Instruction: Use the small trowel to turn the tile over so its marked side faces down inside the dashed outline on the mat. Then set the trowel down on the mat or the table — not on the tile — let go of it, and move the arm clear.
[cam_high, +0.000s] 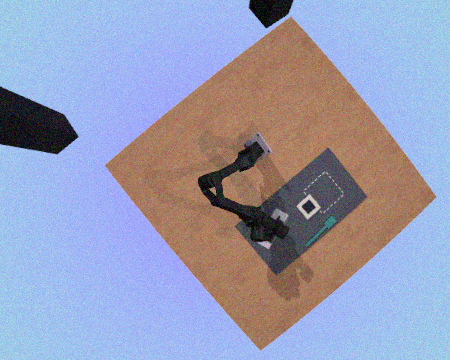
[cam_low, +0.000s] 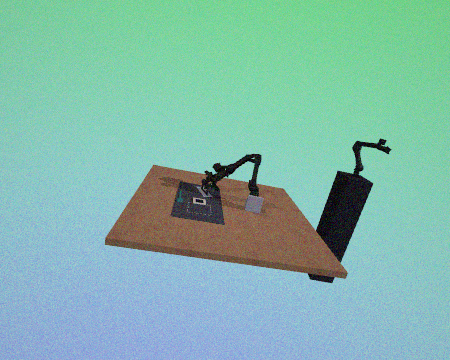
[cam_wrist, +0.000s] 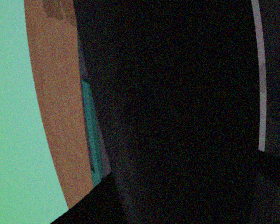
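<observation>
The tile is 19 cm to the left of my gripper tip, 4 cm below it and 1 cm ahead of it. From my gripper tip the other things lie so: teal trowel: 18 cm to the left, 15 cm ahead, 4 cm below.
</observation>
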